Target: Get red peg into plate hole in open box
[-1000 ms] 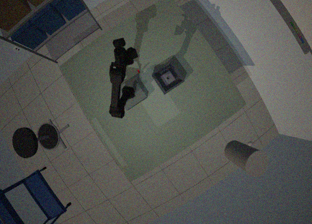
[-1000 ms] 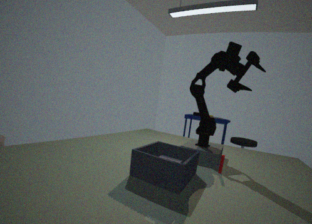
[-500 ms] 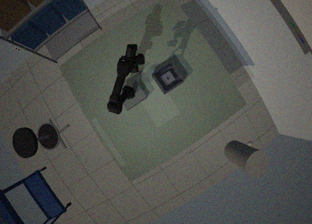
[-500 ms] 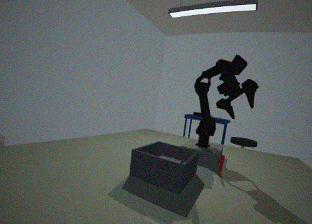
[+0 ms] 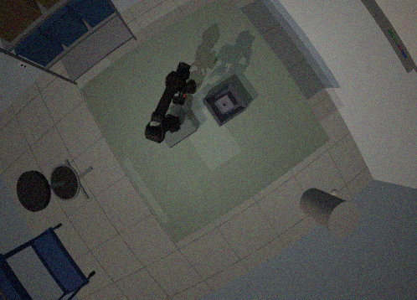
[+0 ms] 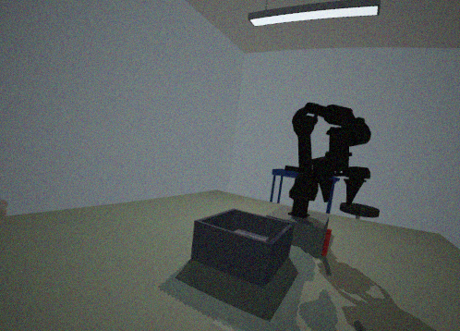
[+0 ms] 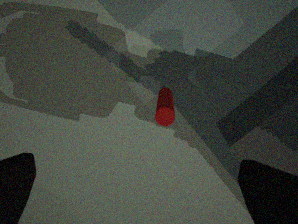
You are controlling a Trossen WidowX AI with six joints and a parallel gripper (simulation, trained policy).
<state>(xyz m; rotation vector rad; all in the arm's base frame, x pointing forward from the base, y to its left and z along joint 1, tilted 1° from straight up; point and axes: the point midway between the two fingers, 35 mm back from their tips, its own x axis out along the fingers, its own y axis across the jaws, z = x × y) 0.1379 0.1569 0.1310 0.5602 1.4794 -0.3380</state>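
Right now my gripper tip is 10 mm past the red peg, 10 mm to the left of it and 120 mm above it. The rest, counted from my gripper tip: dark box 200 mm ahead, 160 mm to the right, 130 mm below; plate 200 mm ahead, 160 mm to the right, 110 mm below.
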